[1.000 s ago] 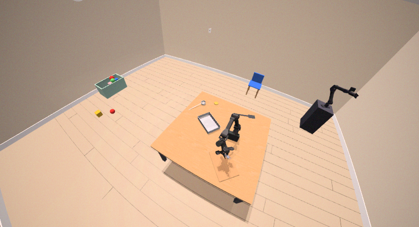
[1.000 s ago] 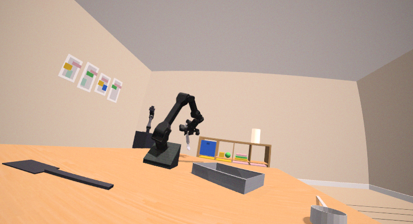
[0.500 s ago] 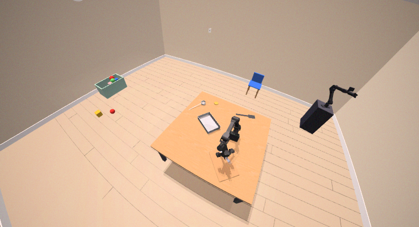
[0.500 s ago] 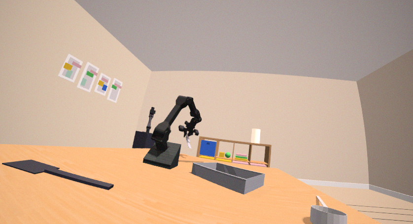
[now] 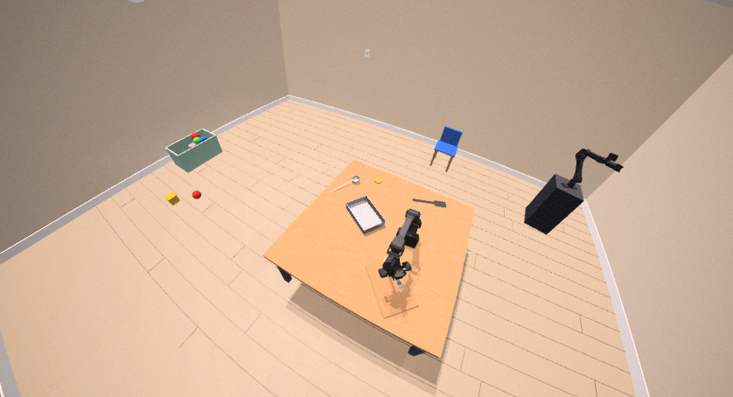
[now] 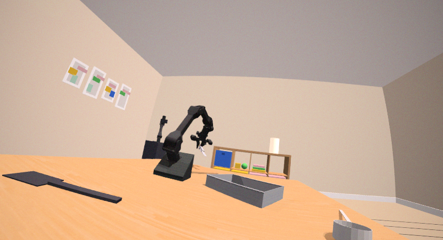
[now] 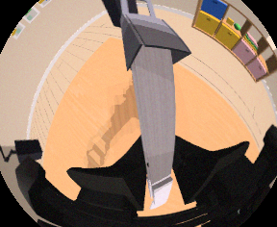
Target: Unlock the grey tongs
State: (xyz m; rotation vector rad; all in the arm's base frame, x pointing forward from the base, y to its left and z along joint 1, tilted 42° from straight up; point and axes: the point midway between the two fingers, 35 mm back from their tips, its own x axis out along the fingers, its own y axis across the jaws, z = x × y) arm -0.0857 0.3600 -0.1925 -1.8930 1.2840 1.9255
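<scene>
Now: the wooden board 160 mm below my gripper tip, 30 mm to the right of it and 10 mm ahead of it. The rest, counted from my gripper tip: yellow thing (830 mm to the right, 620 mm ahead, 160 mm below); grey roasting tin (480 mm ahead, 400 mm to the right, 140 mm below); dark spatula (900 mm to the right, 160 mm below, 80 mm ahead).
</scene>
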